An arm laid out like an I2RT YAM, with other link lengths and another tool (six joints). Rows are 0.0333 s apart.
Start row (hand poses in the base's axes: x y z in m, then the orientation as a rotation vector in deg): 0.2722 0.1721 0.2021 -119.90 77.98 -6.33
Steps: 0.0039 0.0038 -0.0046 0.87 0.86 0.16; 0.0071 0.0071 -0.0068 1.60 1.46 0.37; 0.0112 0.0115 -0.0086 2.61 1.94 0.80; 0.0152 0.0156 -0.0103 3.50 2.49 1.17; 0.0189 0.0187 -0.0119 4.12 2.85 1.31; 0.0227 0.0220 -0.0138 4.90 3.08 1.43; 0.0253 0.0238 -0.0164 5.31 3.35 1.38; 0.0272 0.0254 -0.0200 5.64 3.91 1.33; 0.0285 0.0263 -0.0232 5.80 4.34 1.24; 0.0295 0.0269 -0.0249 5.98 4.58 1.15
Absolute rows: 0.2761 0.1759 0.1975 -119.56 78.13 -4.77; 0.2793 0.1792 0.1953 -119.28 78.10 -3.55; 0.2834 0.1836 0.1935 -118.86 77.70 -2.18; 0.2874 0.1877 0.1918 -118.52 77.42 -0.85; 0.2911 0.1908 0.1902 -118.19 77.34 0.00; 0.2949 0.1941 0.1883 -117.68 77.16 0.82; 0.2975 0.1959 0.1857 -117.37 77.28 1.35; 0.2994 0.1975 0.1821 -117.22 77.57 2.14; 0.3007 0.1984 0.1789 -117.15 77.87 2.65; 0.3017 0.1990 0.1772 -117.00 78.05 2.99
